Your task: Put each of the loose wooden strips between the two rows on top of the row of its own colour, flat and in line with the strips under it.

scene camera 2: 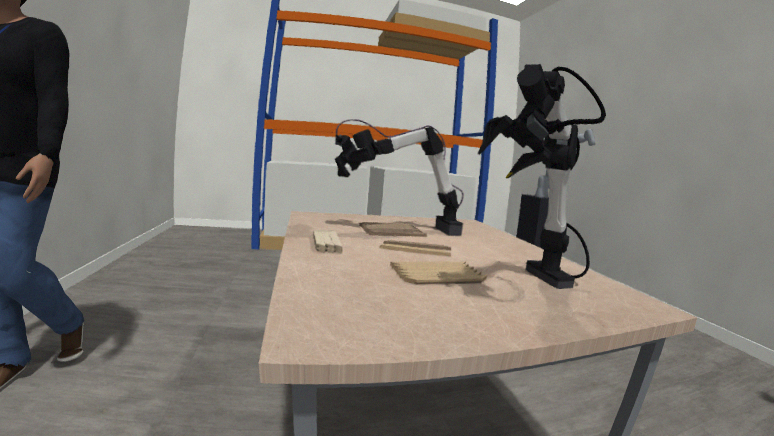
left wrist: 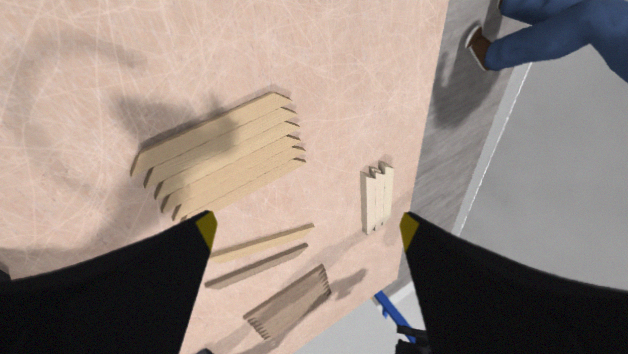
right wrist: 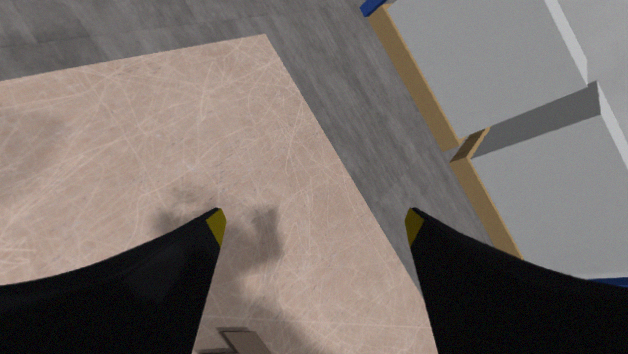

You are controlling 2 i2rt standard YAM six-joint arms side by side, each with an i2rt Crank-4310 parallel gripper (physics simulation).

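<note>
A loose light strip and a loose dark strip lie flat, apart and side by side, between the two rows. The row of light strips lies nearer the camera in the scene view. The row of dark strips lies at the back; a corner of this dark row shows in the right wrist view. My left gripper is open and empty, high above the table. My right gripper is open and empty, above the far end of the table.
A bundle of cream pieces lies near the table's left edge in the scene view. A blue and orange rack and white boxes stand beyond the table. A person stands at the far left.
</note>
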